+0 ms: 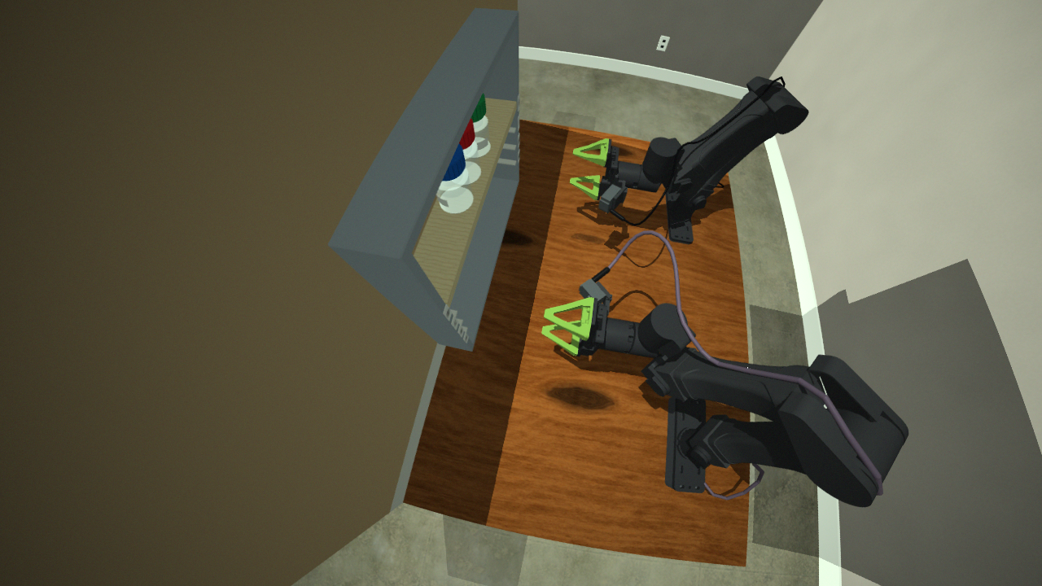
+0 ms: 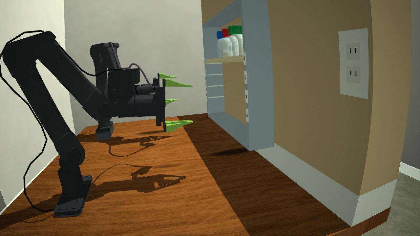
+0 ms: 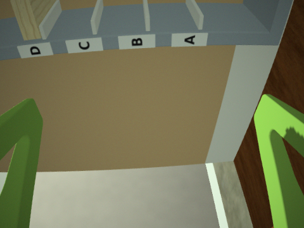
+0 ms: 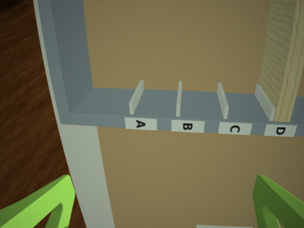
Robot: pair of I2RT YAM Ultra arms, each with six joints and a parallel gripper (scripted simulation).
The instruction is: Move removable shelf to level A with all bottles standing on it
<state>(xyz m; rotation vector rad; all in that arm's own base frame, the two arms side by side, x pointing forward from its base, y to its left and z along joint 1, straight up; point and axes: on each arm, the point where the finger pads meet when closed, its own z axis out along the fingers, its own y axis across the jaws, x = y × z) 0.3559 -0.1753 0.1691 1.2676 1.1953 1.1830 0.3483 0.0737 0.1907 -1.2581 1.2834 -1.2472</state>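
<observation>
Right now the blue-capped bottle is 18 cm ahead of my left hand, 16 cm above it and 14 cm to the right of it. Round my left hand: red-capped bottle 20 cm to the right, 18 cm ahead, 16 cm above; wooden shelf 20 cm to the right, 18 cm ahead, 11 cm above; grey wall rack 20 cm to the right, 18 cm ahead, 7 cm above.
The green-capped bottle lies 190 mm ahead of my right hand, 170 mm above it and 120 mm to the left of it. The rest, counted from my right hand: red-capped bottle: 200 mm ahead, 180 mm to the left, 170 mm above; wooden shelf: 190 mm to the left, 190 mm ahead, 120 mm above; grey wall rack: 190 mm to the left, 190 mm ahead, 80 mm above.
</observation>
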